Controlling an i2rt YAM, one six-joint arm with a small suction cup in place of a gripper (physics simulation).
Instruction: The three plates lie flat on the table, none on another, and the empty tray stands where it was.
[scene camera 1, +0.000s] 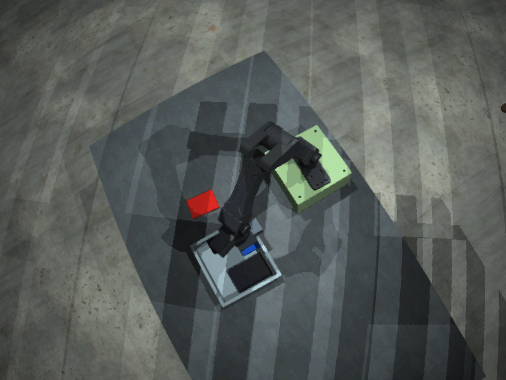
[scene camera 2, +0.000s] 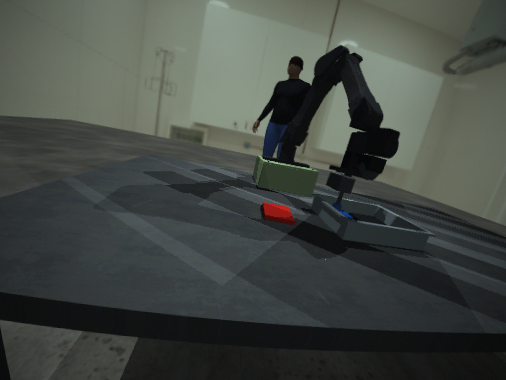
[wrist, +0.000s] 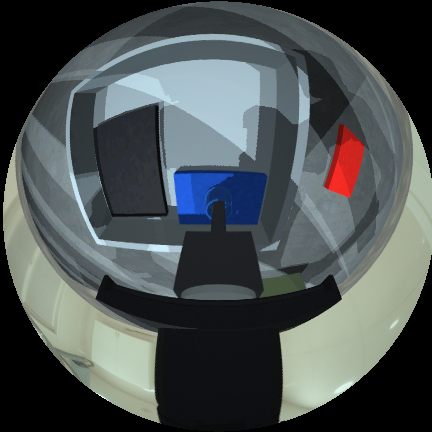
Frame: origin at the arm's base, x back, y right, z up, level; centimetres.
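Where they show: end effector, tool point: (wrist: 218, 192); arm's base, origin of the base link: (scene camera 1: 307, 163) (scene camera 2: 285, 162).
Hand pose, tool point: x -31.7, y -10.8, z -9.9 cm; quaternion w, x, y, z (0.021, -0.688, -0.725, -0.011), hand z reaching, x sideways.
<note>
Things, the pixels of their top centre, and the offset from my tool point.
- blue plate, middle of its top: (wrist: 219, 200) (scene camera 2: 333, 211) (scene camera 1: 245, 239) dy +0.2, dx +0.5, dz +1.0 cm
- grey tray, middle of its top: (wrist: 150, 146) (scene camera 2: 366, 211) (scene camera 1: 234, 260) dy -5.5, dx -6.3, dz +4.6 cm
- black plate, middle of its top: (wrist: 123, 168) (scene camera 1: 249, 272) (scene camera 2: 373, 222) dy -11.0, dx -3.7, dz +1.0 cm
- red plate, middle of its top: (wrist: 349, 164) (scene camera 2: 277, 210) (scene camera 1: 202, 203) dy +19.8, dx -7.2, dz +0.7 cm
My suction cup (scene camera 2: 340, 204) (wrist: 217, 200) sits on the middle of the blue plate (scene camera 1: 251, 249) (scene camera 2: 345, 215) (wrist: 241, 193), inside the grey tray (scene camera 1: 207, 276) (scene camera 2: 383, 235) (wrist: 82, 132) close to its wall on the arm's side. The cup is sealed on the plate. A black plate (scene camera 1: 249, 271) (wrist: 128, 165) lies flat on the tray floor beside the blue one. A red plate (scene camera 1: 202, 203) (scene camera 2: 278, 212) (wrist: 344, 160) lies flat on the table outside the tray. In scene camera 1 the arm hides the cup.
The arm stands on a green base block (scene camera 1: 327, 154) (scene camera 2: 285, 179) behind the tray. A person (scene camera 2: 285, 102) stands beyond the table. The table's front edge (scene camera 2: 251, 332) shows in scene camera 2.
</note>
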